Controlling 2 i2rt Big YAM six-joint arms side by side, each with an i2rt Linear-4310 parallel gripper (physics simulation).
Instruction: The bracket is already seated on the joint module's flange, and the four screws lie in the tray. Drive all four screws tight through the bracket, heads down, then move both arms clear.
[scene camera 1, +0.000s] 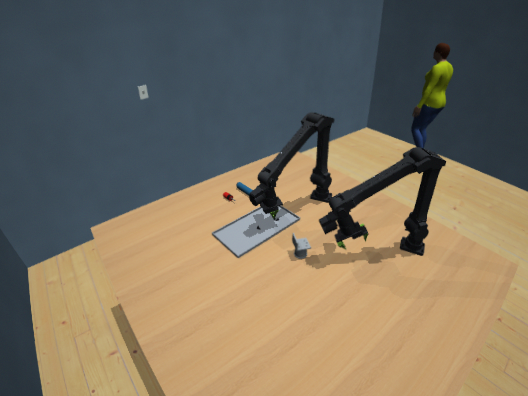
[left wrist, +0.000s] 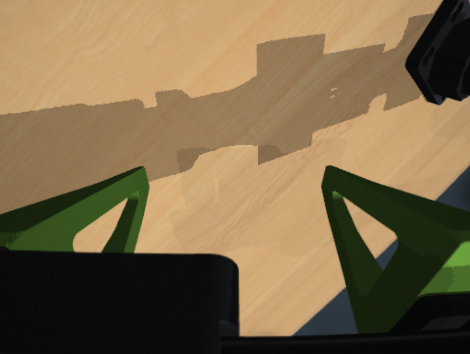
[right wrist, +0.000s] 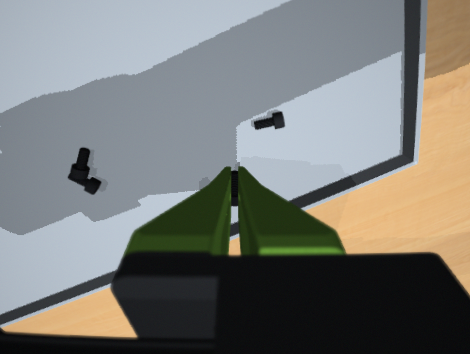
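Where they show: left gripper, fingertip midpoint: (scene camera 1: 355, 244) (left wrist: 235, 176); right gripper, fingertip midpoint: (scene camera 1: 273, 217) (right wrist: 234, 176); left arm's base at its link origin: (scene camera 1: 412, 247) (left wrist: 438, 55); right arm's base at its link origin: (scene camera 1: 321, 197).
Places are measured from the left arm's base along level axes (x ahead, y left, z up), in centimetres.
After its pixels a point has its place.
The grey bracket (scene camera 1: 301, 244) {z 6.9, x 29.3, y -49.2 cm} sits on the small joint module (scene camera 1: 300, 253) {z 3.3, x 31.4, y -48.5 cm}, in front of the tray (scene camera 1: 235, 242) {z 0.4, x 36.6, y -80.5 cm} (right wrist: 50, 40) {z 0.4, x 16.9, y -81.0 cm}. In the right wrist view one screw (right wrist: 270, 120) {z 1.0, x 11.5, y -70.2 cm} lies on the tray near its corner. Two more screws, one (right wrist: 83, 156) {z 1.0, x 20.9, y -76.4 cm} and another (right wrist: 92, 185) {z 1.3, x 22.1, y -75.0 cm}, lie touching at the left. My right gripper (scene camera 1: 274, 215) {z 4.2, x 14.7, y -70.7 cm} (right wrist: 234, 176) {z 4.2, x 14.7, y -70.7 cm} is shut on a dark screw (right wrist: 234, 189) {z 4.5, x 15.1, y -70.3 cm}, held above the tray; the fingers partly hide it. My left gripper (scene camera 1: 354, 242) {z 7.6, x 19.2, y -26.6 cm} (left wrist: 235, 176) {z 7.6, x 19.2, y -26.6 cm} is open and empty above the table, right of the bracket.
A blue cylinder (scene camera 1: 244, 188) {z 3.5, x -2.9, y -99.4 cm} and a small red object (scene camera 1: 228, 196) {z 3.0, x 8.0, y -103.8 cm} lie behind the tray, near the right arm's wrist. A black arm part (left wrist: 442, 55) {z 2.4, x 1.7, y -4.0 cm} shows at the top right of the left wrist view. A person (scene camera 1: 436, 90) stands beyond the table.
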